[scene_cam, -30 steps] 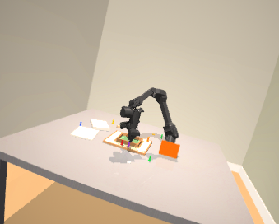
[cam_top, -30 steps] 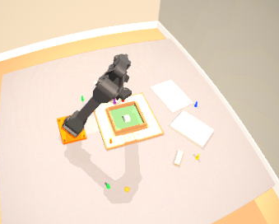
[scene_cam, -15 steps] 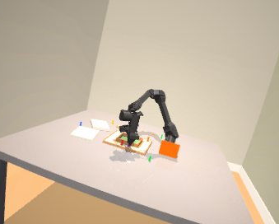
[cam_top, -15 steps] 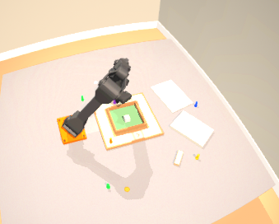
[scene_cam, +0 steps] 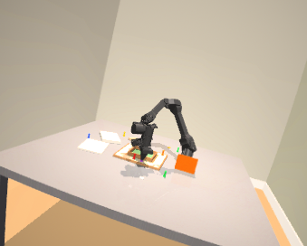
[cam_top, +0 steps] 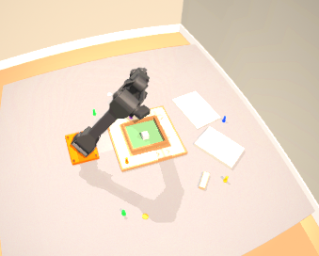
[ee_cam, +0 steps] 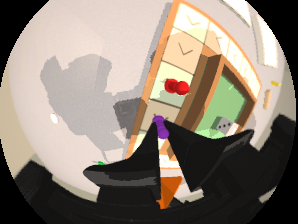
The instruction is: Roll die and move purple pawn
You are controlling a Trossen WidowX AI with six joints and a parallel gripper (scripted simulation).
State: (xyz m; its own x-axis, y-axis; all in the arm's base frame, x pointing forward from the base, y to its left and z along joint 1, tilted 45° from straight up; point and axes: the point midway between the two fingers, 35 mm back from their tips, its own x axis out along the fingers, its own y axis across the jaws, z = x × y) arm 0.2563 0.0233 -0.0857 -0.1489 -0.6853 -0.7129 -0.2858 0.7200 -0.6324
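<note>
Right now the red pawn is 5 cm ahead of my gripper tip, 1 cm to the right of it and 1 cm above it. From my gripper tip the other things lie so: blue pawn 39 cm ahead, 20 cm to the right, 1 cm below; then white die 1 cm ahead, 13 cm to the right; then purple pawn 1 cm above.
</note>
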